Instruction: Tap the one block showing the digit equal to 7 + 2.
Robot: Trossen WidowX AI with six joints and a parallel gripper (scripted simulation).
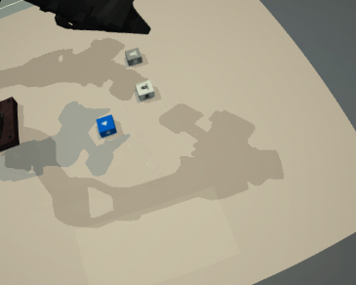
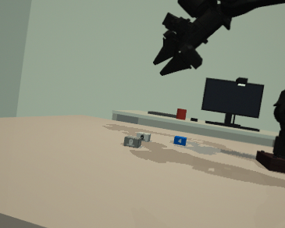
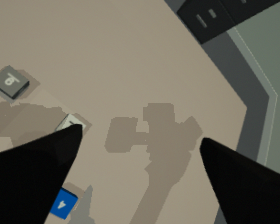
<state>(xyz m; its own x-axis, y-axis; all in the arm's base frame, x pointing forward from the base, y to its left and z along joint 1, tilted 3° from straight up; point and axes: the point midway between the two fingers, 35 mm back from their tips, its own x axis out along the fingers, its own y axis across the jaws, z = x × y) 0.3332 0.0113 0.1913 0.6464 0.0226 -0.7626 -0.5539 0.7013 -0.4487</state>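
Right now my gripper tip is 1 cm past the grey block, 13 cm to the right of it and 19 cm above it. The rest, counted from my gripper tip: white block 2 cm to the left, 19 cm below; blue block 8 cm behind, 5 cm to the right, 19 cm below.
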